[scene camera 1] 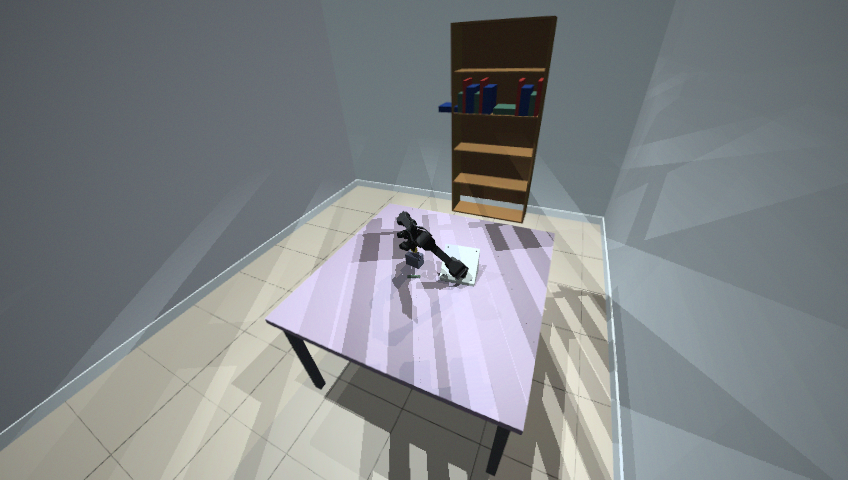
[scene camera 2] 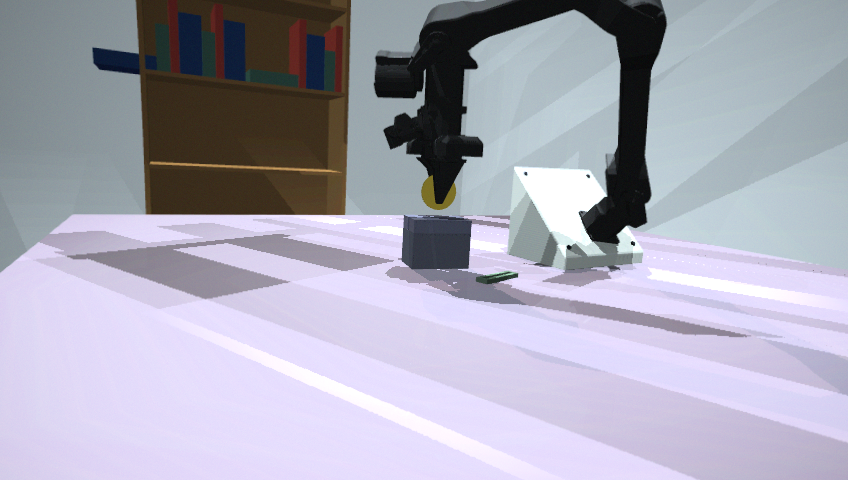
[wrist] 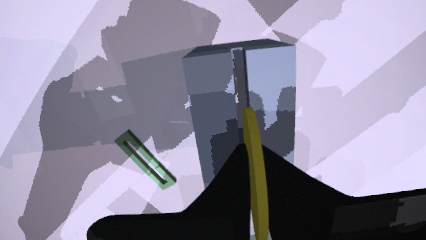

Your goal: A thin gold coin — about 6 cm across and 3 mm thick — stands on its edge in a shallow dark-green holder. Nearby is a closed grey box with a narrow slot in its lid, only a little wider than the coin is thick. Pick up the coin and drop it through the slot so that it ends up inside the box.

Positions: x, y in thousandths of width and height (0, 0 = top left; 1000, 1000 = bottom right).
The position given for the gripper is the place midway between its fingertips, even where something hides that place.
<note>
The gripper (scene camera 2: 517, 424) carries a coin.
The gripper is seen too in the wrist view (wrist: 583, 631).
</note>
